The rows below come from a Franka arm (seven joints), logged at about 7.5 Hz.
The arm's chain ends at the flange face. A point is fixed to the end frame.
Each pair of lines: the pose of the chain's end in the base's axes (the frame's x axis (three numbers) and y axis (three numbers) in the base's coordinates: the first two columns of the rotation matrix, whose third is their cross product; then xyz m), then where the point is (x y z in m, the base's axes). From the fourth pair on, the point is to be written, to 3 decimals.
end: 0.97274, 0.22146, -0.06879, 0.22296, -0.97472, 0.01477, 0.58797, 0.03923, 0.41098
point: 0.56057 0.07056 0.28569
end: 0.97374, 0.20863, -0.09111, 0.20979, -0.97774, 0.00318, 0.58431, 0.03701, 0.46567
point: 0.55430 0.06954 0.34128
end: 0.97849, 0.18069, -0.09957, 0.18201, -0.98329, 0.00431, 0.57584, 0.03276, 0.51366
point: 0.54575 0.06580 0.38942
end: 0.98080, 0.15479, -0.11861, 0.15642, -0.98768, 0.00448, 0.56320, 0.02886, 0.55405
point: 0.532 0.062 0.430
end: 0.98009, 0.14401, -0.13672, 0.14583, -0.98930, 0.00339, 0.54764, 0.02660, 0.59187
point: 0.514 0.060 0.469
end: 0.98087, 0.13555, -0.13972, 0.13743, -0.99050, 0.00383, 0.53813, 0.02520, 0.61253
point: 0.505 0.059 0.489
